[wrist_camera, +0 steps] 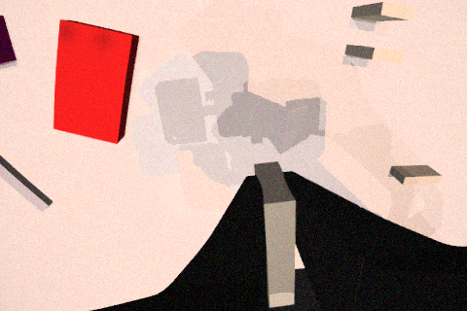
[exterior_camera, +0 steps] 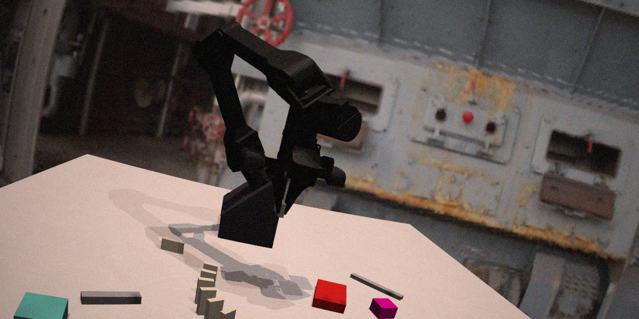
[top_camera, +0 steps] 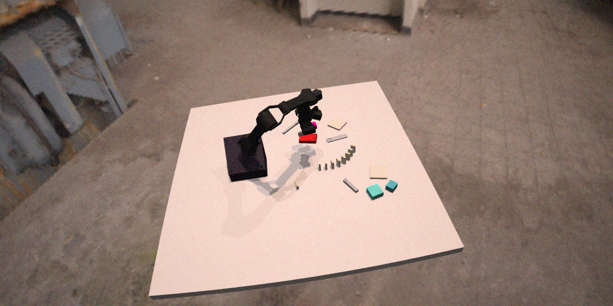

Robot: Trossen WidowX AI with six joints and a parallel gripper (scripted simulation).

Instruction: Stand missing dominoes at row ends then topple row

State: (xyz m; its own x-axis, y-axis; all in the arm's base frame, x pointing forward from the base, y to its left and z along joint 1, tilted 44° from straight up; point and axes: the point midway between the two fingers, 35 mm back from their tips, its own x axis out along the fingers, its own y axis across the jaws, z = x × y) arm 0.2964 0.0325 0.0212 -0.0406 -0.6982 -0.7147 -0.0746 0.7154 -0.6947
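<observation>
My gripper tip is 20 mm short of the red block, 130 mm to the right of it and 150 mm above it. Also, from my gripper tip: grey bar: 170 mm ahead, 100 mm to the left, 150 mm below; then magenta cube: 60 mm ahead, 220 mm to the left, 140 mm below.
</observation>
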